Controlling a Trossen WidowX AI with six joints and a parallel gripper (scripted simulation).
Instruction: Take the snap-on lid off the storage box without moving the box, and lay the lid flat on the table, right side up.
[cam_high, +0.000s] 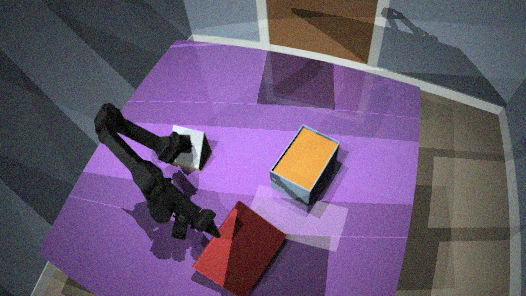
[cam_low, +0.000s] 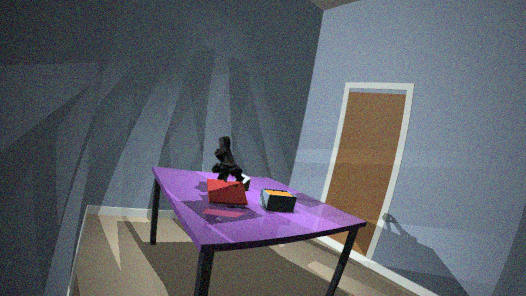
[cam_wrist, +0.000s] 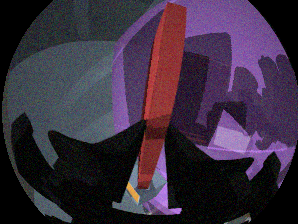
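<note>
Right now the red lid is 7 cm ahead of my gripper tip, 2 cm to the right of it and 4 cm below it. Round my gripper tip: storage box 21 cm ahead, 31 cm to the left, 6 cm below.
</note>
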